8 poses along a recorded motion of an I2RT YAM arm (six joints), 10 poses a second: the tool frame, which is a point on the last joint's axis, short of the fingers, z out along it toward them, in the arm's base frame.
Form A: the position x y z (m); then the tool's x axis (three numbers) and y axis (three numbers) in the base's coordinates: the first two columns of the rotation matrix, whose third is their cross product.
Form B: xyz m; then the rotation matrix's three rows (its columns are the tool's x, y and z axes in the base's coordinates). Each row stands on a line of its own. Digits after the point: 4 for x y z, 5 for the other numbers.
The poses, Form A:
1: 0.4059 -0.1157 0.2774 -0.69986 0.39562 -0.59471 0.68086 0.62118 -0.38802
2: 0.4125 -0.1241 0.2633 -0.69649 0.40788 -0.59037 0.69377 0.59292 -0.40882
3: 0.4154 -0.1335 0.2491 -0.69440 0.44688 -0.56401 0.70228 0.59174 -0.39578
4: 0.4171 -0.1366 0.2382 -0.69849 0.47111 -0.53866 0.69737 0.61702 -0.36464
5: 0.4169 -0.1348 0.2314 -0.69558 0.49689 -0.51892 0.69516 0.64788 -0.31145
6: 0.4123 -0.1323 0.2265 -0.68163 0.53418 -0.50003 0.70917 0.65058 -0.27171
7: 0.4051 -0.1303 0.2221 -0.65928 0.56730 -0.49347 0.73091 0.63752 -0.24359
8: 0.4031 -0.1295 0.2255 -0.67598 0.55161 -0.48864 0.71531 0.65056 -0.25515
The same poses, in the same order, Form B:
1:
0.4059 -0.1157 0.2774
-0.69986 0.68086 0.21591
0.39562 0.62118 -0.67647
-0.59471 -0.38802 -0.70410

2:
0.4125 -0.1241 0.2633
-0.69649 0.69377 0.18329
0.40788 0.59292 -0.69432
-0.59037 -0.40882 -0.69594

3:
0.4154 -0.1335 0.2491
-0.69440 0.70228 0.15688
0.44688 0.59174 -0.67092
-0.56401 -0.39578 -0.72474

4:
0.4171 -0.1366 0.2382
-0.69849 0.69737 0.16058
0.47111 0.61702 -0.63034
-0.53866 -0.36464 -0.75952

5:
0.4169 -0.1348 0.2314
-0.69558 0.69516 0.18144
0.49689 0.64788 -0.57737
-0.51892 -0.31145 -0.79607

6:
0.4123 -0.1323 0.2265
-0.68163 0.70917 0.18017
0.53418 0.65058 -0.53981
-0.50003 -0.27171 -0.82228

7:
0.4051 -0.1303 0.2221
-0.65928 0.73091 0.17641
0.56730 0.63752 -0.52128
-0.49347 -0.24359 -0.83495

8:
0.4031 -0.1295 0.2255
-0.67598 0.71531 0.17715
0.55161 0.65056 -0.52201
-0.48864 -0.25515 -0.83434

